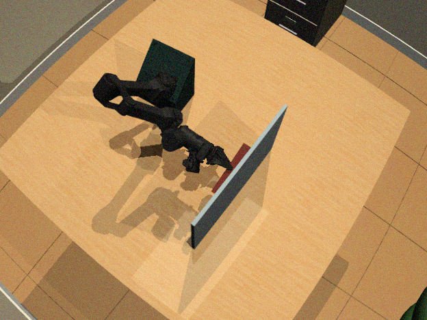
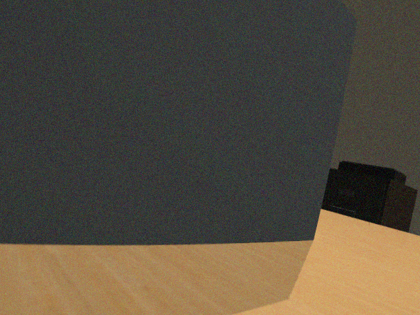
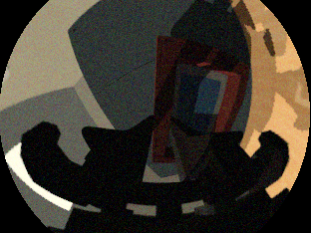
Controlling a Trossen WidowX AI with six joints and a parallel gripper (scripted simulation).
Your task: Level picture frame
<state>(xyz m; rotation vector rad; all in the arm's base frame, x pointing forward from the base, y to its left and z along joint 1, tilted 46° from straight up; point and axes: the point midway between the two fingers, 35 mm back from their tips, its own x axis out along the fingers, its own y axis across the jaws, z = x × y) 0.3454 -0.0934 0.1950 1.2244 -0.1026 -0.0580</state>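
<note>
The red picture frame lies 1 cm ahead of my gripper tip, 2 cm to the left of it and 5 cm below it. Also, from my gripper tip: grey wall panel 2 cm ahead, 6 cm below.
</note>
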